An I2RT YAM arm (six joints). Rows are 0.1 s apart.
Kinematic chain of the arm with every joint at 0, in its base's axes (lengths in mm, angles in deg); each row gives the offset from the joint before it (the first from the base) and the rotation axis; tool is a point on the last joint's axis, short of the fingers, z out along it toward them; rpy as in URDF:
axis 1: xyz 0 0 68 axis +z
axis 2: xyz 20 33.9 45.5 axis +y
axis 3: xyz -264 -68.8 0 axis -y
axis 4: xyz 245 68.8 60 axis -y
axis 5: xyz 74 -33.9 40.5 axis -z
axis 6: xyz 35.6 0 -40.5 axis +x
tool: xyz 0 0 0 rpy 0 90 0
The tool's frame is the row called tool.
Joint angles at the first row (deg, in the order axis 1, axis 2, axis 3, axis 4, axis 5, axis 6):
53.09, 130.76, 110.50, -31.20, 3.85, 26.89
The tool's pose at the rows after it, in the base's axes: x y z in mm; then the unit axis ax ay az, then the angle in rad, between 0 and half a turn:
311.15, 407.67, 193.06, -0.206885, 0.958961, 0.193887, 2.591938
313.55, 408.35, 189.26, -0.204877, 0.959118, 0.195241, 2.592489
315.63, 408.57, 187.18, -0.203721, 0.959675, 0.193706, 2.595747
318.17, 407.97, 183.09, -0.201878, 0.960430, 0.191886, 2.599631
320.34, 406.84, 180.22, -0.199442, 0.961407, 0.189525, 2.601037
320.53, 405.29, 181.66, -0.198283, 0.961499, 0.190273, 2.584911
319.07, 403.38, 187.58, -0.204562, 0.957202, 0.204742, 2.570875
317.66, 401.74, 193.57, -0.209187, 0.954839, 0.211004, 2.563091
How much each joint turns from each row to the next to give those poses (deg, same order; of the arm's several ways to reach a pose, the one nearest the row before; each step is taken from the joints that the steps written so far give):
-0.17, 0.70, -0.16, 0.62, 0.02, 0.33
-0.18, 0.63, 0.17, 0.53, -0.17, 0.11
-0.18, 0.54, 0.52, -0.23, -0.05, 0.00
-0.27, 0.53, 0.06, 0.18, -0.09, 0.00
-0.26, 0.31, -0.06, 0.14, 0.07, 0.03
-0.09, -0.60, -0.92, 1.08, 0.50, -0.16
-0.07, -1.42, -1.53, 1.80, -0.97, -0.60
-0.01, -1.04, -0.62, 0.38, -0.44, -0.47

